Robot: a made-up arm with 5 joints. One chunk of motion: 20 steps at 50 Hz.
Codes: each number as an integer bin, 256 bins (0 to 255) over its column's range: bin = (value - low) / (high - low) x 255, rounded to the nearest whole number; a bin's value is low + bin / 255 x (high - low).
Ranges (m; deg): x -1.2..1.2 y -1.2..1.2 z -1.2..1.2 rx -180..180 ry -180..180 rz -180..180
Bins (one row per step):
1: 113 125 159 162 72 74
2: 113 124 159 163 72 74
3: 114 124 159 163 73 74
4: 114 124 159 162 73 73
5: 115 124 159 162 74 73
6: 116 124 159 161 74 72
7: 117 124 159 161 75 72
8: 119 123 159 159 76 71
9: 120 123 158 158 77 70
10: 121 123 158 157 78 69
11: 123 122 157 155 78 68
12: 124 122 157 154 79 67
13: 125 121 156 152 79 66
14: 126 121 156 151 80 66
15: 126 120 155 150 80 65
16: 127 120 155 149 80 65
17: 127 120 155 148 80 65
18: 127 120 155 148 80 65
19: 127 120 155 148 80 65
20: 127 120 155 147 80 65
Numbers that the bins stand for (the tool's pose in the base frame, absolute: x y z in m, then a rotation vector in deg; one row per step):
1: -0.1365 -0.0235 0.2965 48.71 -78.35 -75.53
2: -0.1365 -0.0329 0.2965 50.12 -78.35 -75.53
3: -0.1271 -0.0329 0.2965 50.12 -76.94 -75.53
4: -0.1271 -0.0329 0.2965 48.71 -76.94 -76.94
5: -0.1176 -0.0329 0.2965 48.71 -75.53 -76.94
6: -0.1082 -0.0329 0.2965 47.29 -75.53 -78.35
7: -0.0988 -0.0329 0.2965 47.29 -74.12 -78.35
8: -0.0800 -0.0424 0.2965 44.47 -72.71 -79.76
9: -0.0706 -0.0424 0.2871 43.06 -71.29 -81.18
10: -0.0612 -0.0424 0.2871 41.65 -69.88 -82.59
11: -0.0424 -0.0518 0.2776 38.82 -69.88 -84.00
12: -0.0329 -0.0518 0.2776 37.41 -68.47 -85.41
13: -0.0235 -0.0612 0.2682 34.59 -68.47 -86.82
14: -0.0141 -0.0612 0.2682 33.18 -67.06 -86.82
15: -0.0141 -0.0706 0.2588 31.76 -67.06 -88.24
16: -0.0047 -0.0706 0.2588 30.35 -67.06 -88.24
17: -0.0047 -0.0706 0.2588 28.94 -67.06 -88.24
18: -0.0047 -0.0706 0.2588 28.94 -67.06 -88.24
19: -0.0047 -0.0706 0.2588 28.94 -67.06 -88.24
20: -0.0047 -0.0706 0.2588 27.53 -67.06 -88.24

